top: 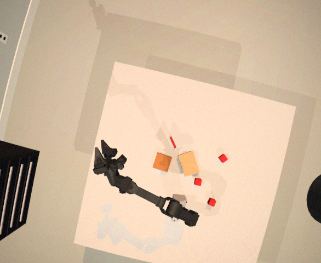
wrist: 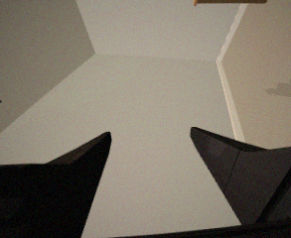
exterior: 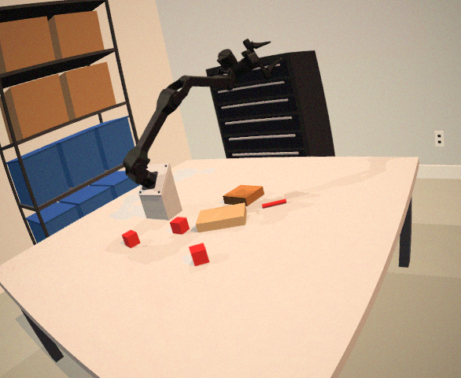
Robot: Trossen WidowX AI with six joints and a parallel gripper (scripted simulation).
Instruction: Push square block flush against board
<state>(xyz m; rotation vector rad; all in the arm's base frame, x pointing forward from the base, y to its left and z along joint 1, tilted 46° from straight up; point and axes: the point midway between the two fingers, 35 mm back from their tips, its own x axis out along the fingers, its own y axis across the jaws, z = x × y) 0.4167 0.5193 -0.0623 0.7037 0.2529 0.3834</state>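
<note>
Right now my gripper tip is 490 mm above the orange square block, 290 mm to the left of it and 130 mm past it. Also, from my gripper tip: thin red stick (500 mm below, 350 mm to the right); tan board (490 mm below, 460 mm to the right, 130 mm behind).
</note>
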